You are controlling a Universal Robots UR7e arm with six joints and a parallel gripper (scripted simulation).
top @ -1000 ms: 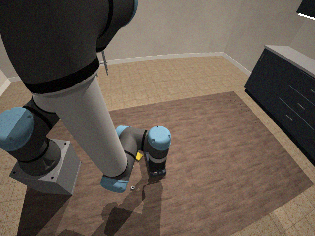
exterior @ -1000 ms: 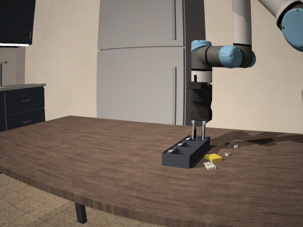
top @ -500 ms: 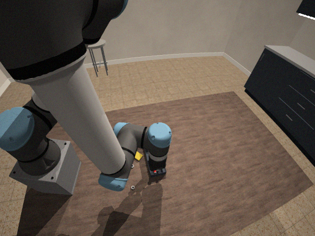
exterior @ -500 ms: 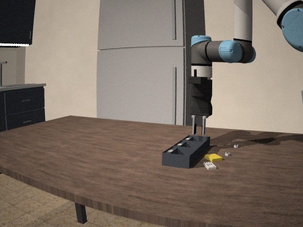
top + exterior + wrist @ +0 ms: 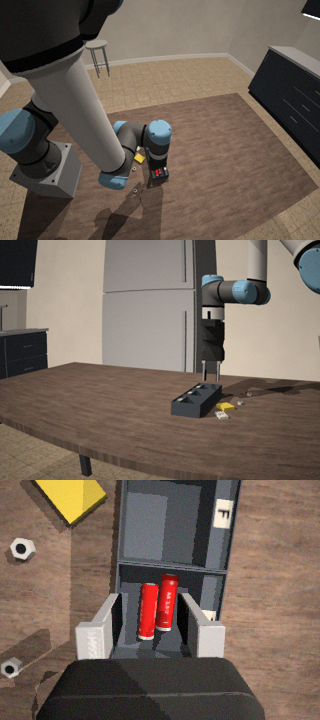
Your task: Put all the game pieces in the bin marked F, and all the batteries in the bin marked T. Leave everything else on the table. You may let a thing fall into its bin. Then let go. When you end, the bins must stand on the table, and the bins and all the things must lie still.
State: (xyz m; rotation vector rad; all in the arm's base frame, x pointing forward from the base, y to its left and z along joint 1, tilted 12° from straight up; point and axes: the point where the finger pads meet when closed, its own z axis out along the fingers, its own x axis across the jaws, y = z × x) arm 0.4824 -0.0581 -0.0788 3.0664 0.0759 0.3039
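Now: hand 70 mm past the white domino, 160 mm to the right of it and 70 mm above it. The rest, counted from my hand: dark three-compartment bin 20 mm ahead, 70 mm to the left, 60 mm below; then battery 20 mm to the right, 70 mm below; then yellow block 70 mm behind, 90 mm to the left, 70 mm below.
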